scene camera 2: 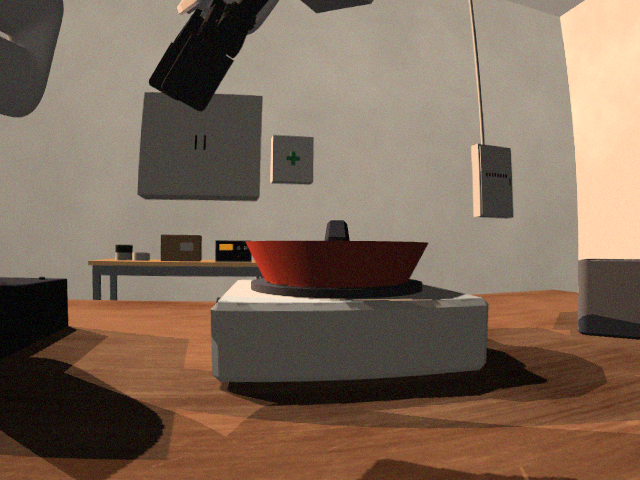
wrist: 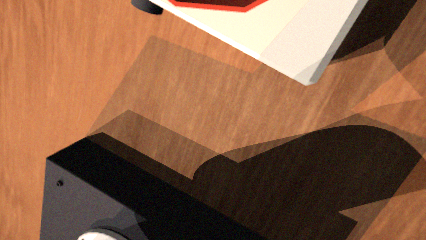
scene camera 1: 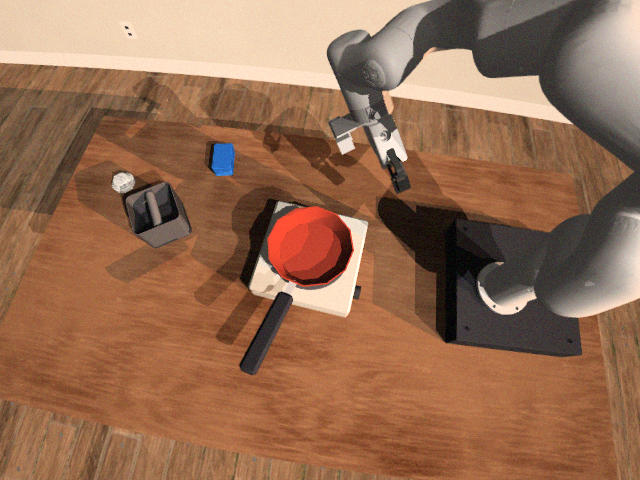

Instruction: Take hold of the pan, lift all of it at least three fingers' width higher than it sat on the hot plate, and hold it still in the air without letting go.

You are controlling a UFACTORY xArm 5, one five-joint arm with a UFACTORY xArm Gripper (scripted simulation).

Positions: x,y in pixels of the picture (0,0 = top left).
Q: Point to a hot plate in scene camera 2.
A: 260,332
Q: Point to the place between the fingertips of my gripper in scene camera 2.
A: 171,96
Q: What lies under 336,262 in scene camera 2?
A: A pan.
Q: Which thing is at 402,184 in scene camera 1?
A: My gripper.
